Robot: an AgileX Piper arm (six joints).
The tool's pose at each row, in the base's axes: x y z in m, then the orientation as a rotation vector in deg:
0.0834 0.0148 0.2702 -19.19 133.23 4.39
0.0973 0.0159 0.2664 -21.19 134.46 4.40
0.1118 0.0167 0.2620 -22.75 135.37 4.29
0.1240 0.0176 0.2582 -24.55 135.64 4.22
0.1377 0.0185 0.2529 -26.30 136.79 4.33
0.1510 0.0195 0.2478 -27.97 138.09 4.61
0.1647 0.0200 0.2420 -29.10 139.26 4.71
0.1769 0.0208 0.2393 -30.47 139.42 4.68
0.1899 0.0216 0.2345 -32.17 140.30 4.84
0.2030 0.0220 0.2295 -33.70 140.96 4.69
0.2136 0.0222 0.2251 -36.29 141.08 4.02
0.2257 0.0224 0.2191 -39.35 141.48 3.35
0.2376 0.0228 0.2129 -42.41 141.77 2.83
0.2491 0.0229 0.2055 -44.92 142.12 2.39
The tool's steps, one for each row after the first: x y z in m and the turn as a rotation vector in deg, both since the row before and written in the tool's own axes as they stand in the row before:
-0.0068 -0.0024 0.0125 -0.73 1.46 -1.26
-0.0070 -0.0032 0.0131 -0.48 1.12 -1.01
-0.0061 -0.0026 0.0110 -0.52 0.53 -1.26
-0.0061 -0.0033 0.0130 -0.72 1.38 -1.03
-0.0063 -0.0033 0.0124 -0.84 1.50 -0.89
-0.0062 -0.0042 0.0129 -0.53 1.32 -0.57
-0.0074 -0.0037 0.0094 -0.38 0.40 -0.94
-0.0067 -0.0040 0.0115 -0.70 1.14 -0.99
-0.0066 -0.0047 0.0114 -0.40 0.95 -0.97
-0.0052 -0.0040 0.0094 -0.25 0.74 -1.92
-0.0054 -0.0048 0.0114 -0.43 1.14 -2.17
-0.0053 -0.0048 0.0114 -0.52 1.06 -2.14
-0.0042 -0.0050 0.0120 -0.45 1.01 -1.71

